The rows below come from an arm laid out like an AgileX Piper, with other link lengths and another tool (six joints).
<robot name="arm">
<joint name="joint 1" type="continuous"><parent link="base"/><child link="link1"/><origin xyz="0 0 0.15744" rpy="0 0 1.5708"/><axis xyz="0 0 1"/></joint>
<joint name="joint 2" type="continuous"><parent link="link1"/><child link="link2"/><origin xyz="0 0 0" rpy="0 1.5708 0"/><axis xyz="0 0 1"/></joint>
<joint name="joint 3" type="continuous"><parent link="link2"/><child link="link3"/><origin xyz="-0.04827 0.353 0"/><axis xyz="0 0 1"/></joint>
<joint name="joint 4" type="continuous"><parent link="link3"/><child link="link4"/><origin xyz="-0.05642 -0.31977 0" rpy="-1.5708 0 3.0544"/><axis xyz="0 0 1"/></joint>
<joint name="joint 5" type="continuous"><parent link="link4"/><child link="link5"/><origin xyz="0 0 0" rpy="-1.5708 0 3.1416"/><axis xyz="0 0 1"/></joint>
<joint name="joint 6" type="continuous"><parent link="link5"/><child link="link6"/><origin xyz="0 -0.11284 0" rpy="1.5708 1.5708 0"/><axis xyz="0 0 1"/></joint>
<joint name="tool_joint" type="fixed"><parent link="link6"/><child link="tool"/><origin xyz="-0.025 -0.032 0.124" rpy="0 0.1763 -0.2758"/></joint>
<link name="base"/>
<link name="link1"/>
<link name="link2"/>
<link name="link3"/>
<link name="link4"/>
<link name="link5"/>
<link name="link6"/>
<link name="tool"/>
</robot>
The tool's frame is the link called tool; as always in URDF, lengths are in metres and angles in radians. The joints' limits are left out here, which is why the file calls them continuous.
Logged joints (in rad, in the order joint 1, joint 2, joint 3, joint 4, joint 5, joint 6), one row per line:
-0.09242, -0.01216, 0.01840, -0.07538, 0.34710, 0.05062
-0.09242, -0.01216, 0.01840, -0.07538, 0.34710, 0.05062
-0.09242, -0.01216, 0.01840, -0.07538, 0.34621, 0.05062
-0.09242, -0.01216, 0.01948, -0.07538, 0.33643, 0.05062
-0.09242, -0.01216, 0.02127, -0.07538, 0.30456, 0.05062
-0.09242, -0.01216, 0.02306, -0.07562, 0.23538, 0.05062
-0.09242, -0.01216, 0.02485, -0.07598, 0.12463, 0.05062
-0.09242, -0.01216, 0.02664, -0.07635, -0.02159, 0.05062
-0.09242, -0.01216, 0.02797, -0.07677, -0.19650, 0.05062
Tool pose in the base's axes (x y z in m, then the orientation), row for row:
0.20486, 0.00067, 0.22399, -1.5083, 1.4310, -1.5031
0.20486, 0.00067, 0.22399, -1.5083, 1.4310, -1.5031
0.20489, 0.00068, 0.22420, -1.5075, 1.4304, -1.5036
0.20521, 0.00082, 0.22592, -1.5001, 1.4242, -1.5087
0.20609, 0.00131, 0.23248, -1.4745, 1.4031, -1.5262
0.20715, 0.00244, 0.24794, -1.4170, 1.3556, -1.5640
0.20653, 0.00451, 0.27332, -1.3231, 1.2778, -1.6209
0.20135, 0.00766, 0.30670, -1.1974, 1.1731, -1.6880
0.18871, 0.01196, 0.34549, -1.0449, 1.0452, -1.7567
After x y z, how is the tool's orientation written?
As a rotation vector, in radians.
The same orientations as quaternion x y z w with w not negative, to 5 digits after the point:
-0.56369, 0.53480, -0.56174, 0.28406
-0.56369, 0.53480, -0.56174, 0.28406
-0.56346, 0.53464, -0.56200, 0.28430
-0.56134, 0.53294, -0.56456, 0.28660
-0.55391, 0.52709, -0.57333, 0.29435
-0.53684, 0.51358, -0.59253, 0.31137
-0.50788, 0.49049, -0.62219, 0.33816
-0.46718, 0.45770, -0.65860, 0.37216
-0.41505, 0.41517, -0.69778, 0.41045

